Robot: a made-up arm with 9 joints. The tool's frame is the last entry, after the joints.
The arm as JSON. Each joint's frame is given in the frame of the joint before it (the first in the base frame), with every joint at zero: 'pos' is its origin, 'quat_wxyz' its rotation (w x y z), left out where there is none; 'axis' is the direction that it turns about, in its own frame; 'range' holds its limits. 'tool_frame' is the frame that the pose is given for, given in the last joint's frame.
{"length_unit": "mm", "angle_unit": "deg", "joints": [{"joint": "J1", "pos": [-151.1, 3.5, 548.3], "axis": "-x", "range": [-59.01, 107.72]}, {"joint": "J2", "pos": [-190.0, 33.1, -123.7], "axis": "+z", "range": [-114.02, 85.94]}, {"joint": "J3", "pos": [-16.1, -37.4, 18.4], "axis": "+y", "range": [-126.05, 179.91]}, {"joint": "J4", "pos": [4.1, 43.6, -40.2], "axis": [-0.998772, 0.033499, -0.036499], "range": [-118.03, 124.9]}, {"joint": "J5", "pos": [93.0, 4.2, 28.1], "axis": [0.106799, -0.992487, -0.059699], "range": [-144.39, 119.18]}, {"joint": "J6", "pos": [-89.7, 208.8, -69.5], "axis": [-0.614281, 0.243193, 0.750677], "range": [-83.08, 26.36]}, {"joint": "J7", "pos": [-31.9, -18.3, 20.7], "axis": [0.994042, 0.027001, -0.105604], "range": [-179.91, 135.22]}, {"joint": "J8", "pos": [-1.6, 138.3, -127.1], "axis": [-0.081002, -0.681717, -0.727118], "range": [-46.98, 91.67]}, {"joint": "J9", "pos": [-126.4, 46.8, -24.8], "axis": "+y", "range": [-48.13, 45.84]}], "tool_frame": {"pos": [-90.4, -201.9, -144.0], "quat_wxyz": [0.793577, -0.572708, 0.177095, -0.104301]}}
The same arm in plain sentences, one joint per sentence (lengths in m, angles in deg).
The arm has nine revolute joints in a row. What follows holds with every joint at zero, and every direction is one of the base frame's.
The first joint lies 0.1511 m along -x and 0.0035 m along +y and 0.5483 m along +z from the base frame's origin and turns about -x, from -59.01 to 107.72 deg.
The second joint lies 0.19 m along -x and 0.0331 m along +y and 0.1237 m along -z from the first joint and turns about +z, from -114.02 to 85.94 deg.
The third joint lies 0.0161 m along -x and 0.0374 m along -y and 0.0184 m along +z from the second joint and turns about +y, from -126.05 to 179.91 deg.
The fourth joint lies 0.0041 m along +x and 0.0436 m along +y and 0.0402 m along -z from the third joint and turns about the direction (-0.998772, 0.033499, -0.036499), from -118.03 to 124.9 deg.
The fifth joint lies 0.093 m along +x and 0.0042 m along +y and 0.0281 m along +z from the fourth joint and turns about the direction (0.106799, -0.992487, -0.059699), from -144.39 to 119.18 deg.
The sixth joint lies 0.0897 m along -x and 0.2088 m along +y and 0.0695 m along -z from the fifth joint and turns about the direction (-0.614281, 0.243193, 0.750677), from -83.08 to 26.36 deg.
The seventh joint lies 0.0319 m along -x and 0.0183 m along -y and 0.0207 m along +z from the sixth joint and turns about the direction (0.994042, 0.027001, -0.105604), from -179.91 to 135.22 deg.
The eighth joint lies 0.0016 m along -x and 0.1383 m along +y and 0.1271 m along -z from the seventh joint and turns about the direction (-0.081002, -0.681717, -0.727118), from -46.98 to 91.67 deg.
The ninth joint lies 0.1264 m along -x and 0.0468 m along +y and 0.0248 m along -z from the eighth joint and turns about +y, from -48.13 to 45.84 deg.
The tool frame, which is the frame that the pose is given for, lies 0.0904 m along -x and 0.2019 m along -y and 0.144 m along -z from the ninth joint; its axes are the base frame's turned by roll -73.44, pitch 9.3 and yaw -21.92 deg (as in URDF: about the fixed x, then y, then z).

